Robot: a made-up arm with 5 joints. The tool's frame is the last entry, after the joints.
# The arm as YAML. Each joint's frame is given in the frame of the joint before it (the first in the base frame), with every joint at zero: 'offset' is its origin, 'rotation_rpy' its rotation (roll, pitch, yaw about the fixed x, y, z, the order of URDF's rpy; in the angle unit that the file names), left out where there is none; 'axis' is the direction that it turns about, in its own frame. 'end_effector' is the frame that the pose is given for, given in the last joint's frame.
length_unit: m
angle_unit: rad
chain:
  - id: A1
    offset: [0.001, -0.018, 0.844]
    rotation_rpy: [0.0, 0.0, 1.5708]
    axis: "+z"
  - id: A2
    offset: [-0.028, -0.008, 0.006]
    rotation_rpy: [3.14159, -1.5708, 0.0]
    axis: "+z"
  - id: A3
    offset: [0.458, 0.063, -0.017]
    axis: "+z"
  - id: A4
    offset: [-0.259, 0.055, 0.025]
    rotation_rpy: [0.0, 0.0, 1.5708]
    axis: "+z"
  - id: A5
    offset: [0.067, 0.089, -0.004]
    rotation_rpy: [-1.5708, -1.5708, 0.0]
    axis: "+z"
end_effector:
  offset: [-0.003, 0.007, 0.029]
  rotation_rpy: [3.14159, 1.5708, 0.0]
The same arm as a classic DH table. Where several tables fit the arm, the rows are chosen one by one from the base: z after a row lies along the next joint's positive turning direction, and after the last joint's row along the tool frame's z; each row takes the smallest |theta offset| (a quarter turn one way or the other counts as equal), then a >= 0, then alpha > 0; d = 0 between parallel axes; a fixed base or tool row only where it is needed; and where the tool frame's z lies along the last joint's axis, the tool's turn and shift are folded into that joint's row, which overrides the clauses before.
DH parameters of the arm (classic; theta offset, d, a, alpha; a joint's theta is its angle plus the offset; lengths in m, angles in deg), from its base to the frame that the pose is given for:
base (fixed): -86.82 0.0000 0.0180 0.00
A1: 86.82 0.8500 0.0080 -90.00
A2: -82.17 0.0000 0.4623 0.00
A3: -19.82 0.0000 -0.2648 0.00
A4: -78.01 -0.0240 -0.0670 90.00
A5: 0.00 0.1180 -0.0070 90.00
tool (fixed): -90.00 0.0030 0.0000 0.00

